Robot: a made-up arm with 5 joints. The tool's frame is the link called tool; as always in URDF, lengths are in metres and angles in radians.
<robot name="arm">
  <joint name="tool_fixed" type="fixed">
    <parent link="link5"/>
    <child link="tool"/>
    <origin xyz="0.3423 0.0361 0.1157" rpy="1.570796 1.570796 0"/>
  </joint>
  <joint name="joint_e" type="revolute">
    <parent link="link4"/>
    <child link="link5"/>
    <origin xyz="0.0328 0.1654 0.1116" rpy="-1.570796 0 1.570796"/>
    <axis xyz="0 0 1"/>
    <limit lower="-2.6" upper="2.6" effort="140" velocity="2.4"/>
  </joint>
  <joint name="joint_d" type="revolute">
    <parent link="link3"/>
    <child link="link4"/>
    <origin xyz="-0.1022 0.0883 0.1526" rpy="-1.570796 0 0"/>
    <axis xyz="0 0 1"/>
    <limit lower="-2.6" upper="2.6" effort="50" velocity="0.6"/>
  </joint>
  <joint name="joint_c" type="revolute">
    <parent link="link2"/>
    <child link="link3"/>
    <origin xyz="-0.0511 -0.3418 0.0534" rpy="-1.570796 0 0"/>
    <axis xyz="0 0 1"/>
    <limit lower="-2.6" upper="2.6" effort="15" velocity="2.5"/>
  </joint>
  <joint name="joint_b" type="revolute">
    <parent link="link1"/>
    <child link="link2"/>
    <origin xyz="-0.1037 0.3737 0.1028" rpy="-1.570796 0 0"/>
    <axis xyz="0 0 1"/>
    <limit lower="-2.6" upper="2.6" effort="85" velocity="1.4"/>
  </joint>
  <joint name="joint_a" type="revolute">
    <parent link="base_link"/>
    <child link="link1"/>
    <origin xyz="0 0 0.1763" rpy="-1.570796 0 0"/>
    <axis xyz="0 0 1"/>
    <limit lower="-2.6" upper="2.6" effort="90" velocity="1.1"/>
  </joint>
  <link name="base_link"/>
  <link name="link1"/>
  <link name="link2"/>
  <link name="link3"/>
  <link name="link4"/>
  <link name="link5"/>
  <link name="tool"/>
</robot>
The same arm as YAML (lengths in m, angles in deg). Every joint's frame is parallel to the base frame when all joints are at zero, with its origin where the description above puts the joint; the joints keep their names.
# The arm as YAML. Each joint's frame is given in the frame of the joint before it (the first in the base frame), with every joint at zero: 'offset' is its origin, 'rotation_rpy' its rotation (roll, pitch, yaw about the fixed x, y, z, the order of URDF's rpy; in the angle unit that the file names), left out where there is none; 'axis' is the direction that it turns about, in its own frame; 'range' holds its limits. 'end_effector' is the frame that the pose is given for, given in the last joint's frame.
length_unit: m
angle_unit: deg
chain:
  - id: joint_a
    offset: [0.0, 0.0, 0.1763]
    axis: [0.0, 1.0, 0.0]
    range: [-148.97, 148.97]
  - id: joint_b
    offset: [-0.1037, 0.1028, -0.3737]
    axis: [0.0, 0.0, -1.0]
    range: [-148.97, 148.97]
  - id: joint_c
    offset: [-0.0511, 0.3418, -0.0534]
    axis: [0.0, -1.0, 0.0]
    range: [-148.97, 148.97]
  - id: joint_d
    offset: [-0.1022, -0.1526, 0.0883]
    axis: [0.0, 0.0, 1.0]
    range: [-148.97, 148.97]
  - id: joint_e
    offset: [0.0328, 0.1654, 0.1116]
    axis: [-1.0, 0.0, 0.0]
    range: [-148.97, 148.97]
end_effector:
  offset: [-0.1157, 0.3423, -0.0361]
  rotation_rpy: [0.0, 0.0, 0.0]

